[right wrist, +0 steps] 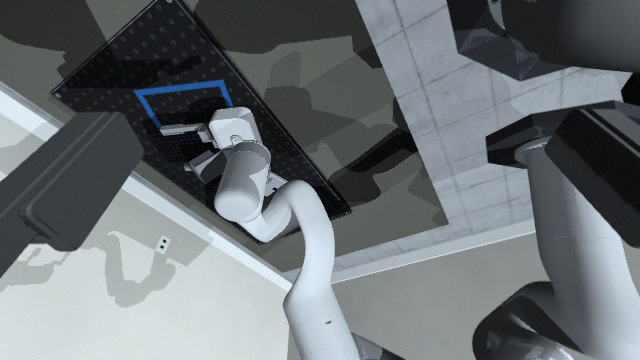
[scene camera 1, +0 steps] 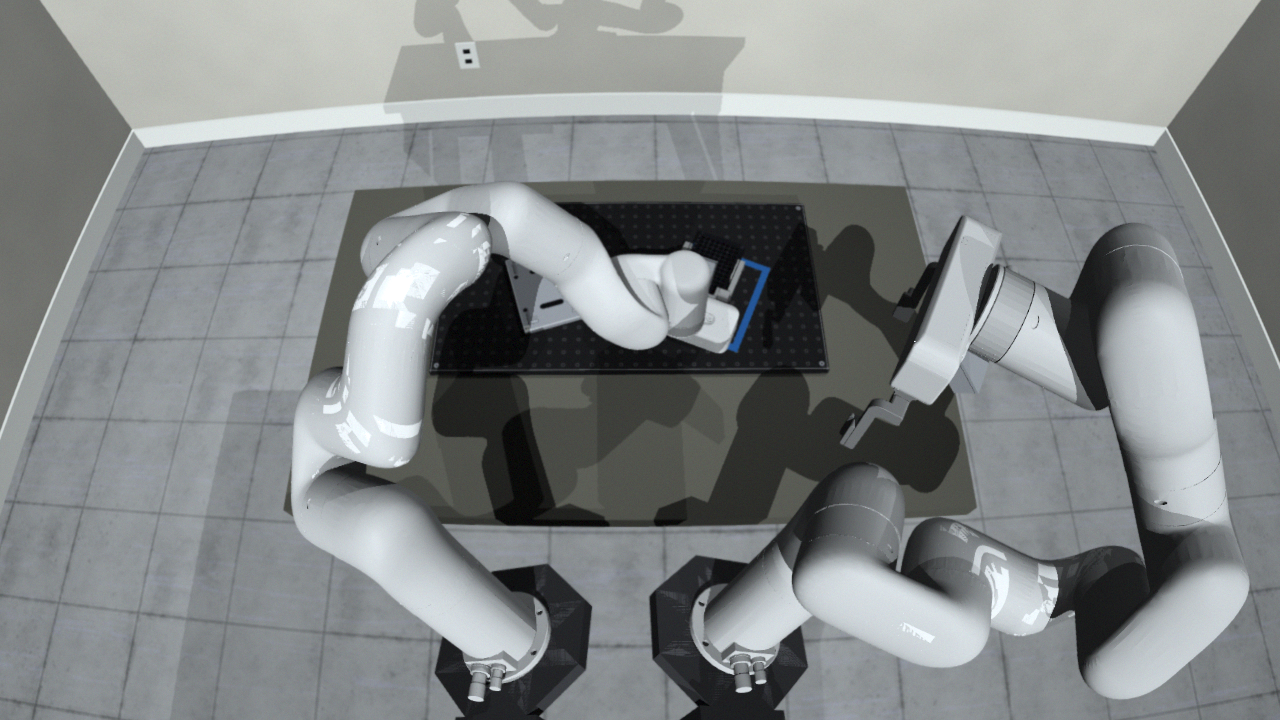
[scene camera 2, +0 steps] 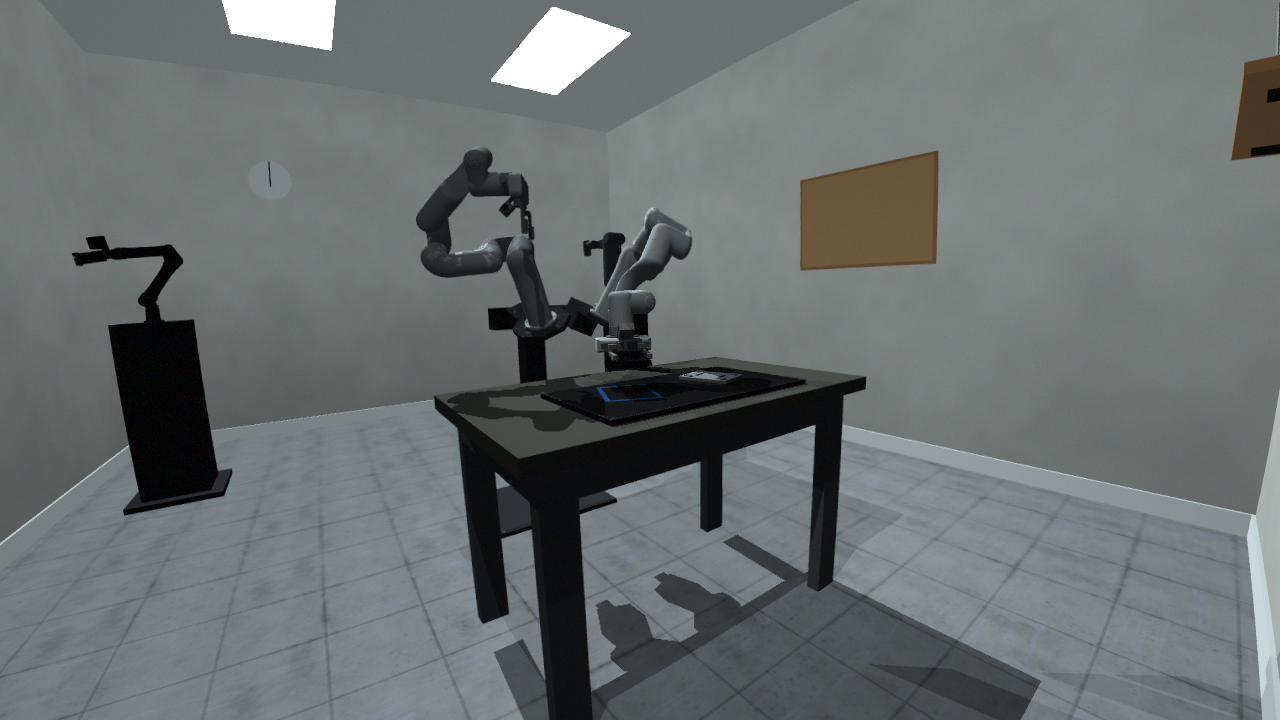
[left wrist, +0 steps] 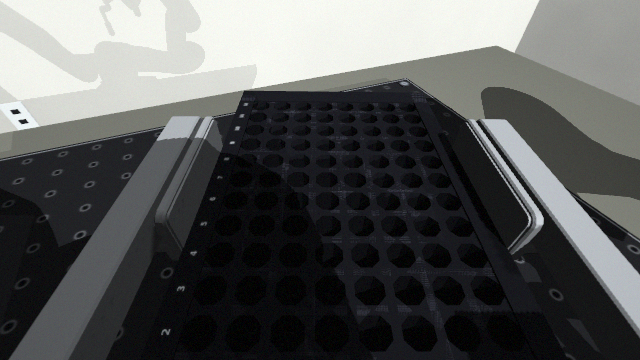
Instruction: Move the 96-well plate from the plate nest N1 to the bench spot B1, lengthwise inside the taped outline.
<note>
I see my left gripper, my right gripper and a black 96-well plate.
My right gripper is seen too in scene camera 2.
</note>
